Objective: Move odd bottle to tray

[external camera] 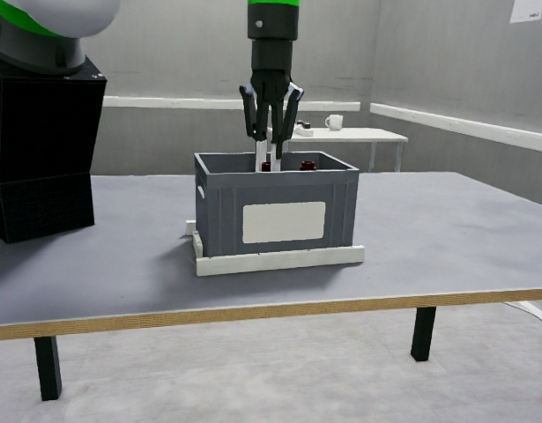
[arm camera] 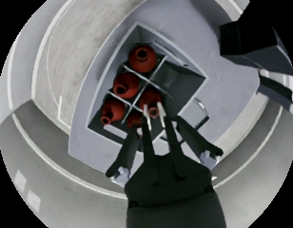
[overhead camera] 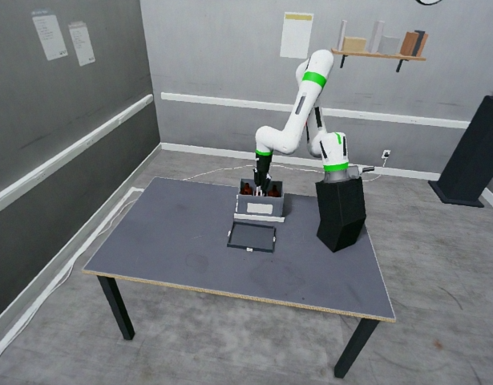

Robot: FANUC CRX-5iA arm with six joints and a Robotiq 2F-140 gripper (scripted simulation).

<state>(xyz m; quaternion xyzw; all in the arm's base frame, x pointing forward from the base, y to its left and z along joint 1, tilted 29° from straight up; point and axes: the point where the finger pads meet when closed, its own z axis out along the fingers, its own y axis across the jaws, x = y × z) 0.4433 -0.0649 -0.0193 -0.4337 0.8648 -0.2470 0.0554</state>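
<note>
The grey crate lies 90 mm below my hand and 40 mm to the right of it. Also, from my hand: dark tray 220 mm to the left, 160 mm below, 20 mm ahead.
</note>
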